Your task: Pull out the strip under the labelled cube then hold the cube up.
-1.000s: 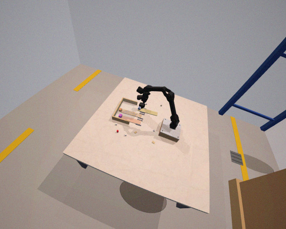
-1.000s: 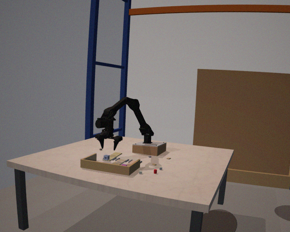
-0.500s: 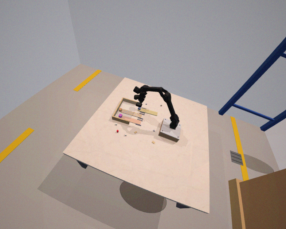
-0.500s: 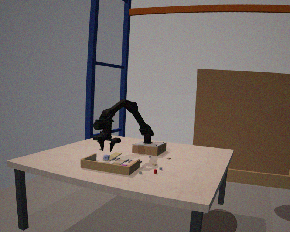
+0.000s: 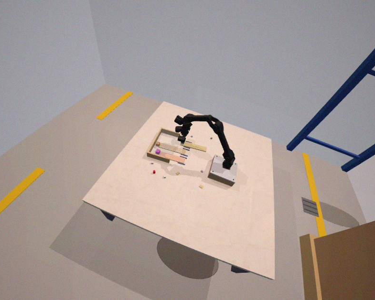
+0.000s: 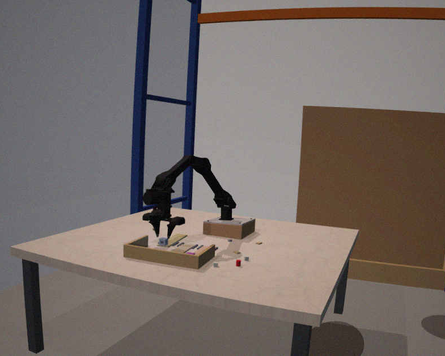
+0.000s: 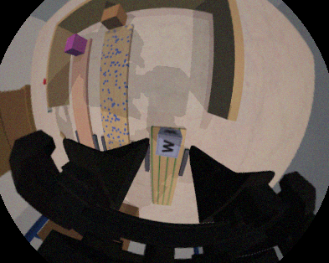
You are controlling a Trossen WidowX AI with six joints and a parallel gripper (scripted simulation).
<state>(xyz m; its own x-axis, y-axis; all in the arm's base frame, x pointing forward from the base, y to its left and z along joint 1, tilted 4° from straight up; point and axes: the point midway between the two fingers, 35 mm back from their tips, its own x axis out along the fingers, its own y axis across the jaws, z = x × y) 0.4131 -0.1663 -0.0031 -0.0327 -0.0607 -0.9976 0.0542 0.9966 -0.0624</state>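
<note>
My gripper tip is 2 cm above the labelled cube. From my gripper tip the other things lie so: small red cylinder: 38 cm to the left, 12 cm ahead, 3 cm below.
</note>
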